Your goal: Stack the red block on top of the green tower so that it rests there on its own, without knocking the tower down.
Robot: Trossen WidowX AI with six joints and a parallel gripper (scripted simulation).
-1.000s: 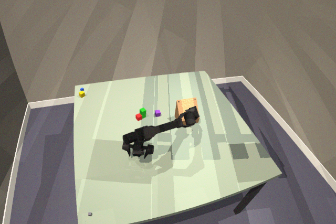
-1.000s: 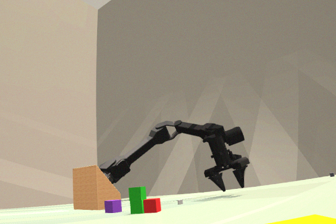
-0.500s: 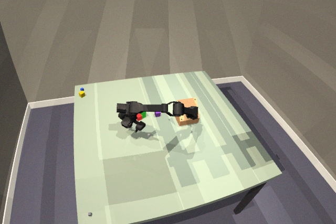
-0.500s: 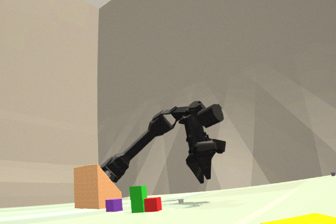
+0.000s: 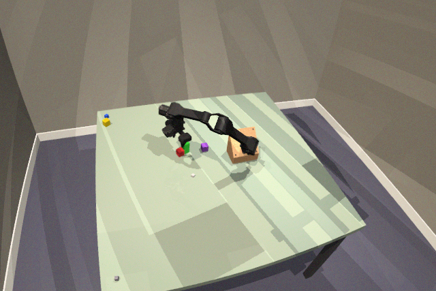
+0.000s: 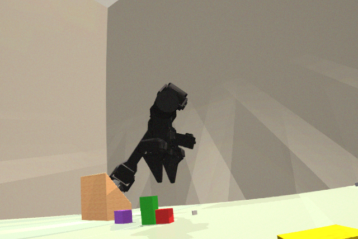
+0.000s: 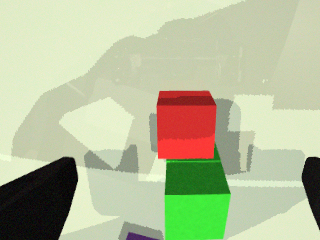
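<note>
Now: the red block 80 mm below my gripper tip and 10 mm behind it. The rest, counted from my gripper tip: yellow cube (400 mm to the right, 390 mm ahead, 80 mm below); then purple cube (160 mm behind, 80 mm below, 10 mm to the right).
</note>
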